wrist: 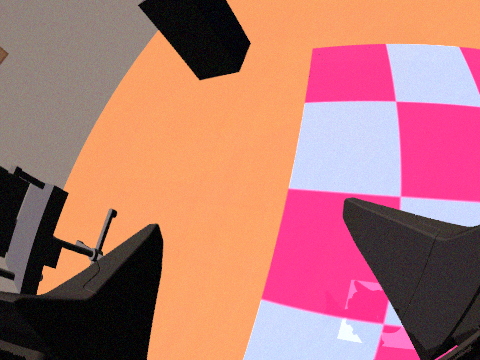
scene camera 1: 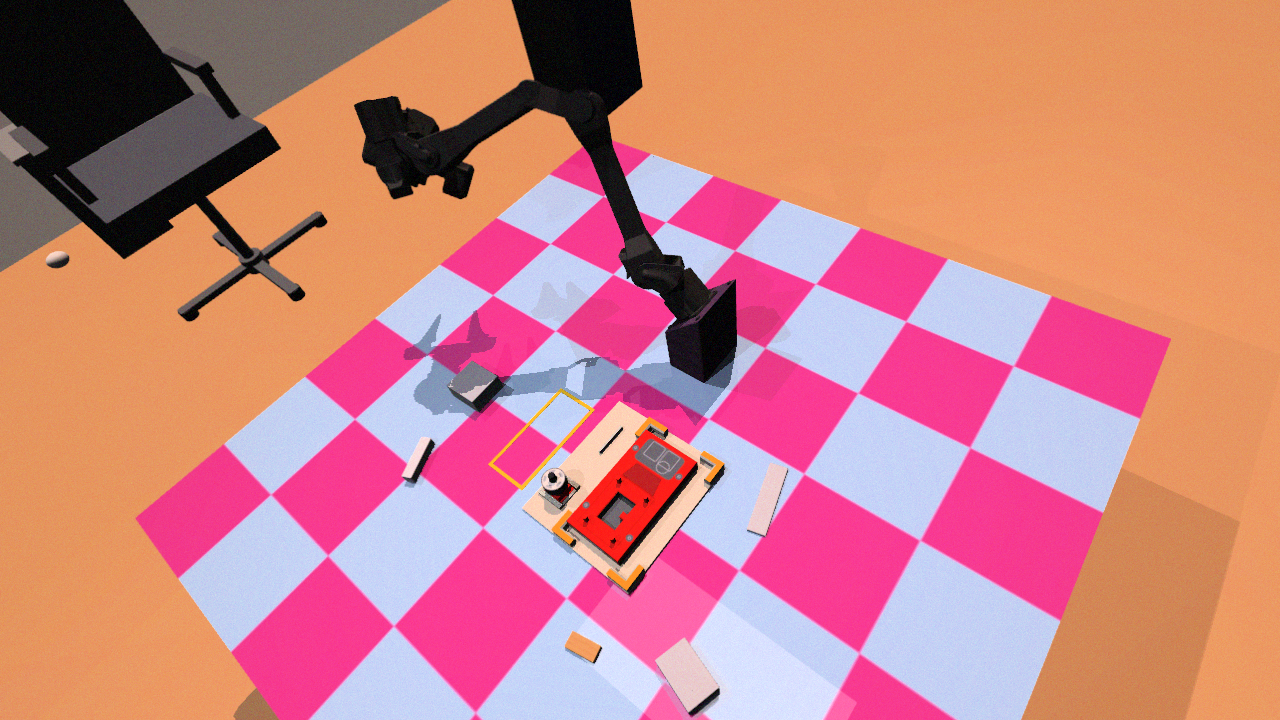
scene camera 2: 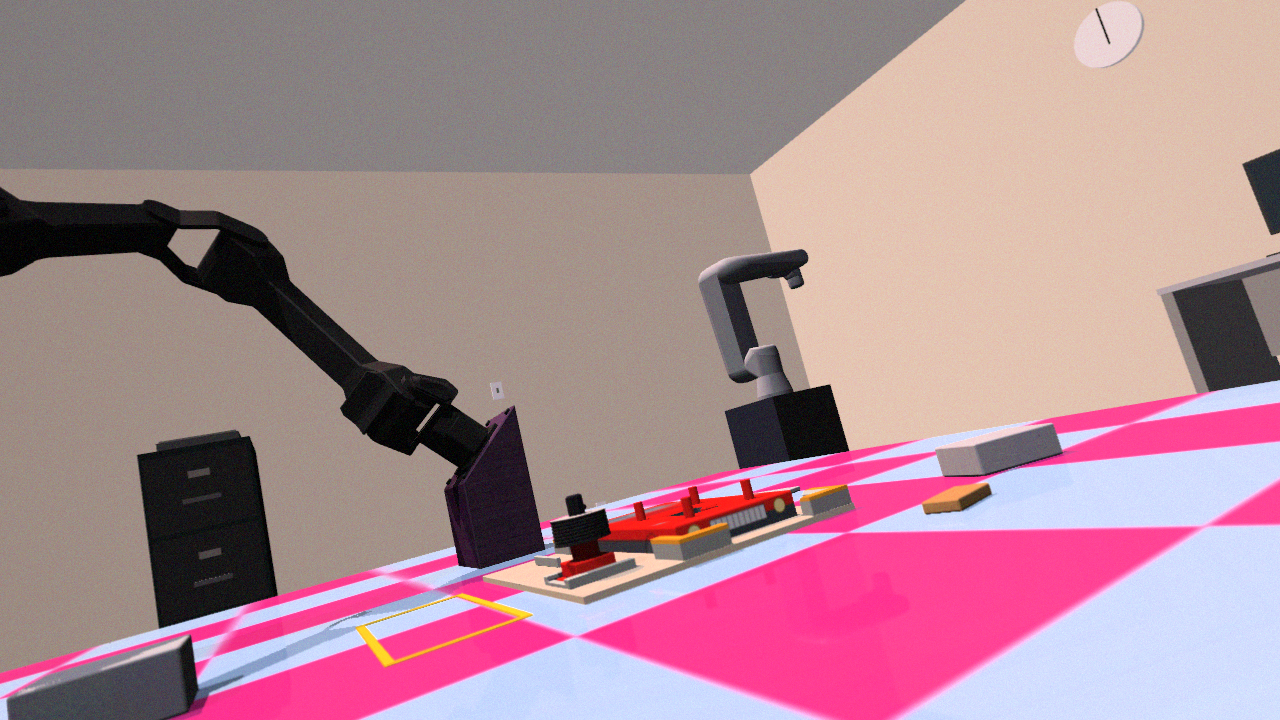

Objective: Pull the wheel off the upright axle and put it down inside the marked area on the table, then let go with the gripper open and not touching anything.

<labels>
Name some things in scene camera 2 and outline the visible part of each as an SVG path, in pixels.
A wheel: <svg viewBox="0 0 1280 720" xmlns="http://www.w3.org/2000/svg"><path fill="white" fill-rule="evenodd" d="M605 507L588 510L584 514L572 517L568 515L550 521L555 548L575 546L610 535L611 531Z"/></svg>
An orange block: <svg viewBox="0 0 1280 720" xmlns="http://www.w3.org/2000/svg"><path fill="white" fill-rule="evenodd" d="M990 484L986 482L954 486L922 502L923 511L926 515L963 511L991 495Z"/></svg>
A red plate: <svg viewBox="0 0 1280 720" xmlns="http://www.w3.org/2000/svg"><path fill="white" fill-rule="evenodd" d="M798 514L790 490L753 494L750 479L740 481L743 495L700 499L697 486L688 488L690 496L680 498L678 502L663 503L644 509L642 501L633 503L635 512L608 519L611 534L597 540L600 552L654 554L650 540L660 536L684 536L718 524L728 524L731 538L797 516Z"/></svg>
</labels>
